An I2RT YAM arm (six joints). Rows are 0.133 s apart.
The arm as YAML. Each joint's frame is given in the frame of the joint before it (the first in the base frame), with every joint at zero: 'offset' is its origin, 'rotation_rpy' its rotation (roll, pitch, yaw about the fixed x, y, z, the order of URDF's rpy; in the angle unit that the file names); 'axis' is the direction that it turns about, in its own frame. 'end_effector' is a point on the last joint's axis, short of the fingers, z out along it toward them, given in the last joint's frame.
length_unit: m
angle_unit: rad
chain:
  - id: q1
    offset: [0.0, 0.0, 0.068]
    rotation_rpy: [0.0, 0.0, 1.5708]
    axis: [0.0, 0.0, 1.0]
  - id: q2
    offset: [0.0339, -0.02, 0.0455]
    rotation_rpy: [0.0, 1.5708, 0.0]
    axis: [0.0, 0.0, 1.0]
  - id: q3
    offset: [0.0, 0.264, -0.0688]
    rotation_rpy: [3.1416, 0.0, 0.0]
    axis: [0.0, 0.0, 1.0]
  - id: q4
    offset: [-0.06, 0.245, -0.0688]
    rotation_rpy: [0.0, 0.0, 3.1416]
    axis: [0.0, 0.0, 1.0]
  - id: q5
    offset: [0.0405, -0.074, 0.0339]
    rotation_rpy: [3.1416, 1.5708, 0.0]
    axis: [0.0, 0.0, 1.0]
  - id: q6
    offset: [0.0, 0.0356, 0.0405]
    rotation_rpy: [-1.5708, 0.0, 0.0]
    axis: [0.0, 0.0, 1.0]
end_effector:
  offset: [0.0, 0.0, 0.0]
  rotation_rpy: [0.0, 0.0, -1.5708]
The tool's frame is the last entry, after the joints.
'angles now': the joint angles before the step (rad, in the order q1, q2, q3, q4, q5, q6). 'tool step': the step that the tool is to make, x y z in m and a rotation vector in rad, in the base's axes. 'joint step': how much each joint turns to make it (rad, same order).
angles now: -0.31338, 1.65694, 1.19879, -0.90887, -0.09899, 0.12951
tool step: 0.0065, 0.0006, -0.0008, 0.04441, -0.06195, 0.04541
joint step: 0.00035, 0.00807, 0.00022, 0.04905, -0.06982, -0.03055
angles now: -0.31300, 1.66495, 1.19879, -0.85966, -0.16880, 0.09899
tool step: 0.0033, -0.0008, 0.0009, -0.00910, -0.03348, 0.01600
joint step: 0.00017, 0.00009, -0.00005, 0.03222, -0.00568, -0.01508
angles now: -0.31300, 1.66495, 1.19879, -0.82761, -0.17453, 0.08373
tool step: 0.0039, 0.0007, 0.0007, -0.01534, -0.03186, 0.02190
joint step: 0.00576, 0.00097, -0.00019, 0.03321, 0.00002, -0.01712
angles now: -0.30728, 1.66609, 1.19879, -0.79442, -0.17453, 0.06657
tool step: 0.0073, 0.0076, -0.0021, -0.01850, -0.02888, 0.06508
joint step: 0.02845, 0.01106, -0.00007, 0.03741, -0.00272, -0.03830
